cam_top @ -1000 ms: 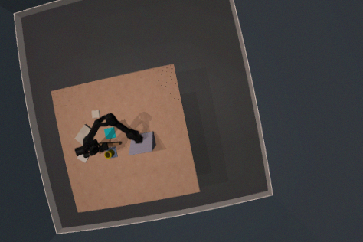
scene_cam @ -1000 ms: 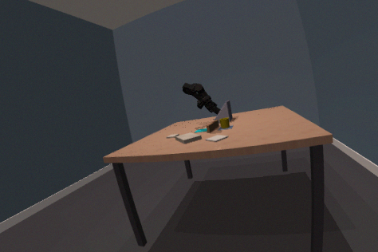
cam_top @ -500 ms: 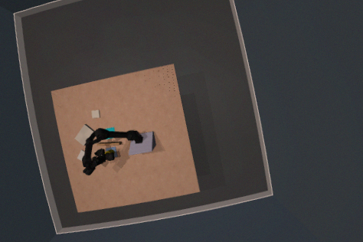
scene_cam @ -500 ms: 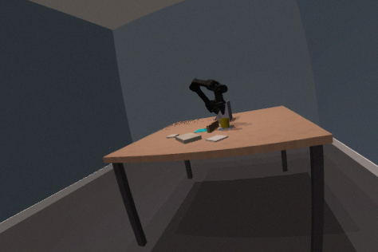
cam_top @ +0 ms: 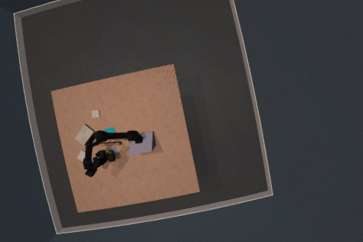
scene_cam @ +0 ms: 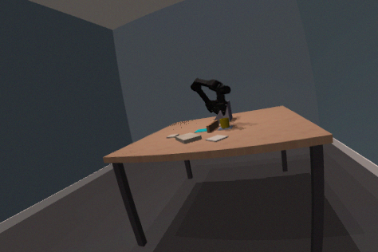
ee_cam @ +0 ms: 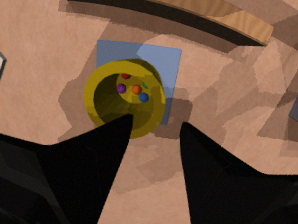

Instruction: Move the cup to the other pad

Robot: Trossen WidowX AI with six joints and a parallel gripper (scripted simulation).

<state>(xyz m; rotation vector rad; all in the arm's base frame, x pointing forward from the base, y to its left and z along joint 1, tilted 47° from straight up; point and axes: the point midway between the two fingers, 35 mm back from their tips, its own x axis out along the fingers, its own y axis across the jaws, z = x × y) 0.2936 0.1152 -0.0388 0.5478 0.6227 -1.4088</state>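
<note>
Right now my gripper tip is 60 mm above the cup and 30 mm short of it. From my gripper tip the other things lie so: wooden bar 90 mm to the right, 80 mm below, 30 mm ahead; blue pad 100 mm below, 30 mm ahead; cyan pad 190 mm to the right, 100 mm below, 20 mm ahead.
</note>
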